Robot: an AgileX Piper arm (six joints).
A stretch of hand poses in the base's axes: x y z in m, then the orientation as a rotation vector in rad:
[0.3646, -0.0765, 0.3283, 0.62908, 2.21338, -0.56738]
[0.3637, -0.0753, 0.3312, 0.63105, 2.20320, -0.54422]
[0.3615, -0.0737, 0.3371, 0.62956, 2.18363, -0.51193]
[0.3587, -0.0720, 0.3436, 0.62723, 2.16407, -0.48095]
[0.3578, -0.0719, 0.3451, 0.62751, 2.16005, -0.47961]
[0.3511, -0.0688, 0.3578, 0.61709, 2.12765, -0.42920]
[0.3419, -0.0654, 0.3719, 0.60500, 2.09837, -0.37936]
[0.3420, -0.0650, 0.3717, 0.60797, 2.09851, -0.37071]
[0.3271, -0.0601, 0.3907, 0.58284, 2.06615, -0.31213]
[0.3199, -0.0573, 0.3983, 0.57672, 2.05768, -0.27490]
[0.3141, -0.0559, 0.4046, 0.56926, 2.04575, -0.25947]
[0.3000, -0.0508, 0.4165, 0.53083, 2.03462, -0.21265]
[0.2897, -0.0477, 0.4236, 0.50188, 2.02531, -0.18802]
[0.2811, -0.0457, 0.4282, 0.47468, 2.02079, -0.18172]
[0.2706, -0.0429, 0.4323, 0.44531, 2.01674, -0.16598]
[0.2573, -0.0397, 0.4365, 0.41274, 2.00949, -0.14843]
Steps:
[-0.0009, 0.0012, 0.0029, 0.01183, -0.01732, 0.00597]
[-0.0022, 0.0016, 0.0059, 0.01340, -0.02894, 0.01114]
[-0.0028, 0.0017, 0.0065, 0.01254, -0.02835, 0.01131]
[-0.0009, 0.0001, 0.0015, -0.00034, -0.00414, 0.00001]
[-0.0067, 0.0031, 0.0127, 0.01830, -0.04649, 0.02328]
[-0.0092, 0.0034, 0.0141, 0.01890, -0.04305, 0.02469]
[0.0001, 0.0004, -0.0002, 0.00692, -0.00234, 0.00117]
[-0.0149, 0.0049, 0.0190, 0.01923, -0.04855, 0.03717]
[-0.0072, 0.0028, 0.0076, 0.01996, -0.01853, 0.01810]
[-0.0058, 0.0014, 0.0063, 0.00414, -0.01587, 0.01003]
[-0.0141, 0.0051, 0.0119, 0.01202, -0.02496, 0.04485]
[-0.0103, 0.0031, 0.0071, 0.00188, -0.01667, 0.02950]
[-0.0086, 0.0020, 0.0046, -0.00877, -0.00760, 0.02130]
[-0.0105, 0.0028, 0.0041, -0.00317, -0.00905, 0.02695]
[-0.0133, 0.0032, 0.0042, -0.00388, -0.01241, 0.02975]

